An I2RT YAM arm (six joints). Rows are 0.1 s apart.
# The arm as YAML. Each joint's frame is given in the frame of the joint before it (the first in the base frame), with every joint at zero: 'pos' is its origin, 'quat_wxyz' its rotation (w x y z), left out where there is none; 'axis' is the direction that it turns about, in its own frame. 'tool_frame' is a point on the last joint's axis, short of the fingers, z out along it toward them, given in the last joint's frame.
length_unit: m
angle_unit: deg
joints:
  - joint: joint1
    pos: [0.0, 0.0, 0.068]
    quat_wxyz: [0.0, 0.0, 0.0, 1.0]
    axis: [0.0, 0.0, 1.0]
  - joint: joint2
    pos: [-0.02, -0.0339, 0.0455]
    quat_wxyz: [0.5, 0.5, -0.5, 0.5]
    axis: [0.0, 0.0, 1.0]
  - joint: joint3
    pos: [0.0, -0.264, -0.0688]
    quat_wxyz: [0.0, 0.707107, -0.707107, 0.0]
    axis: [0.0, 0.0, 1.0]
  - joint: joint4
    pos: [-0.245, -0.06, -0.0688]
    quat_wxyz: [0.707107, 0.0, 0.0, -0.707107]
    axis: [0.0, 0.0, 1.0]
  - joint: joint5
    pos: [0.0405, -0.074, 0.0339]
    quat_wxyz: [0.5, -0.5, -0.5, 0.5]
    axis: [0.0, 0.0, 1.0]
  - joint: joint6
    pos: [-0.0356, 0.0, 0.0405]
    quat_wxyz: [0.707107, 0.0, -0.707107, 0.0]
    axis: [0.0, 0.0, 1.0]
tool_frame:
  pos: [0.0, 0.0, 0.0]
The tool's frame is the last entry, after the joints.
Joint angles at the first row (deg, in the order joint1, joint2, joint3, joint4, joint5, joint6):
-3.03, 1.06, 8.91, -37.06, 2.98, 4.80
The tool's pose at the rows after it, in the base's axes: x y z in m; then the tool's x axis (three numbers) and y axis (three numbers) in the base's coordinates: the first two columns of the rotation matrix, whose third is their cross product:
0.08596 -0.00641 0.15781 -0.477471 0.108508 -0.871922 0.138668 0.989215 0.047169
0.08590 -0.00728 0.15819 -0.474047 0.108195 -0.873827 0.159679 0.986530 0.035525
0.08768 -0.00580 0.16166 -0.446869 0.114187 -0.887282 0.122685 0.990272 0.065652
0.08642 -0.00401 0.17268 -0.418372 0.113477 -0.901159 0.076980 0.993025 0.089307
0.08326 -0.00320 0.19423 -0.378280 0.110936 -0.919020 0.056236 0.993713 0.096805
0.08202 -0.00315 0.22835 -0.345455 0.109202 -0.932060 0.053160 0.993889 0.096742
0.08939 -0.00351 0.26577 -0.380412 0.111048 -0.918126 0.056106 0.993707 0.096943
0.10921 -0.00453 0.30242 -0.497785 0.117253 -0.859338 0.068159 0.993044 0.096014
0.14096 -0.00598 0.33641 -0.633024 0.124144 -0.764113 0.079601 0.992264 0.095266
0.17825 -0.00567 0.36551 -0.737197 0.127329 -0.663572 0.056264 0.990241 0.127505
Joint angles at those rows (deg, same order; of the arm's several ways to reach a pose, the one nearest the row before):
-3.02, 1.06, 8.91, -37.06, 3.01, 4.78
-3.03, 1.06, 8.95, -36.99, 4.40, 4.78
-3.03, 1.06, 9.02, -35.13, 1.87, 5.19
-3.03, 1.06, 10.85, -34.90, -0.91, 5.23
-3.03, 2.24, 14.92, -35.16, -1.93, 5.21
-3.03, 7.03, 21.89, -35.31, -1.91, 5.21
-3.03, 16.29, 31.03, -37.34, -1.96, 5.21
-3.03, 29.34, 42.61, -43.44, -2.00, 5.21
-3.01, 43.88, 55.94, -51.75, -2.28, 5.21
-2.85, 57.45, 69.67, -59.97, -5.17, 5.21

